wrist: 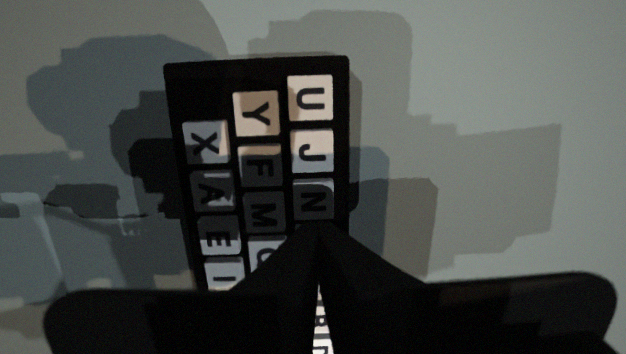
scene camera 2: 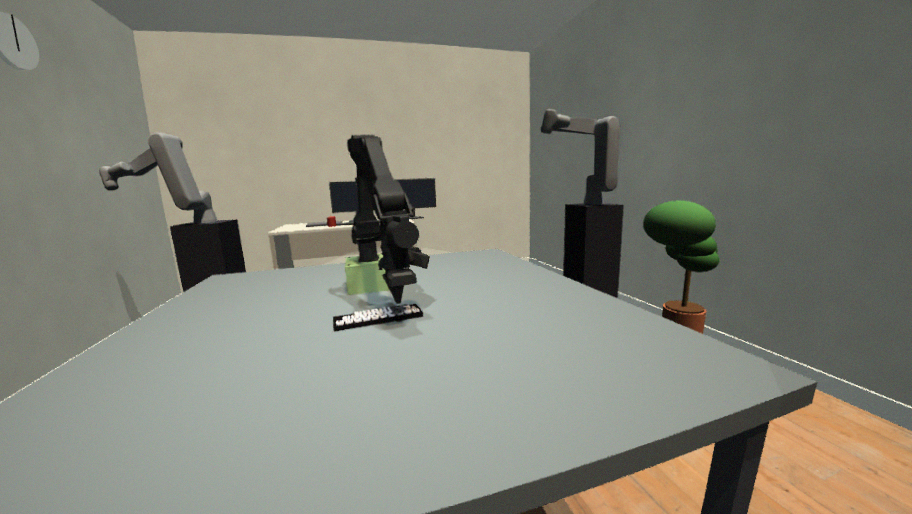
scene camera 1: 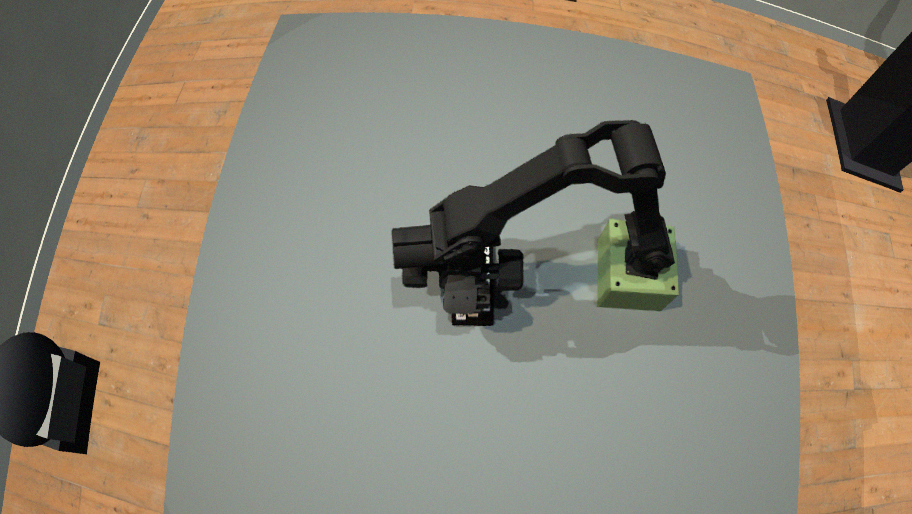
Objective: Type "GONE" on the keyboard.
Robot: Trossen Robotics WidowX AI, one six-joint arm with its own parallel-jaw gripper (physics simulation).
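Frame: origin at the arm's base, x ahead, y left, z up, level; centimetres.
Seen in the pictures: gripper, fingertip midpoint: [wrist: 316, 233] [scene camera 2: 398, 303]; arm's base at its link origin: [scene camera 2: 368, 259] [scene camera 1: 642, 260].
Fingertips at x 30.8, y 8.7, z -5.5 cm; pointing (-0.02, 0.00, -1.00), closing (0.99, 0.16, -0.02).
Observation:
Pixels of each thing's middle, then the offset from my fingertips to it. Level surfaces: height alone.
- black keyboard at the middle of its body: [wrist: 274, 294] [scene camera 1: 472, 265] [scene camera 2: 378, 315] dy -5.3, dx -1.1, dz -3.2 cm
- N key at the middle of its body: [wrist: 313, 199] dy +0.2, dx +0.0, dz -2.7 cm
- E key at the middle of its body: [wrist: 219, 235] dy -2.1, dx -3.8, dz -2.7 cm
- partly covered key at the middle of its body: [wrist: 268, 254] dy -2.7, dx -1.6, dz -2.7 cm
- grey table at its surface level: dz -4.0 cm
The black keyboard [scene camera 1: 472, 322] [scene camera 2: 338, 326] [wrist: 257, 70] lies on the table, with pale letter keys turned sideways in the wrist view. There the N key [wrist: 313, 201] is in shadow just beyond my fingertips, and the E key [wrist: 220, 238] is in the left row. A partly covered key [wrist: 260, 256] with a round letter, not fully readable, is beside the left finger. I cannot make out G or O for certain. My gripper [scene camera 2: 398, 300] [wrist: 316, 233] is shut and empty, pointing down close above the keyboard. Its fingers hide the key next to N and much of the lower keyboard.
A green block [scene camera 1: 638, 300] [scene camera 2: 360, 277] under the arm's base stands on the grey table [scene camera 1: 319, 415] [scene camera 2: 383, 408]. Shadows of the arm fall over the keyboard. Two grey arms on black pedestals [scene camera 2: 207, 255] [scene camera 2: 592, 249], a desk and a potted plant [scene camera 2: 680, 223] stand beyond the table.

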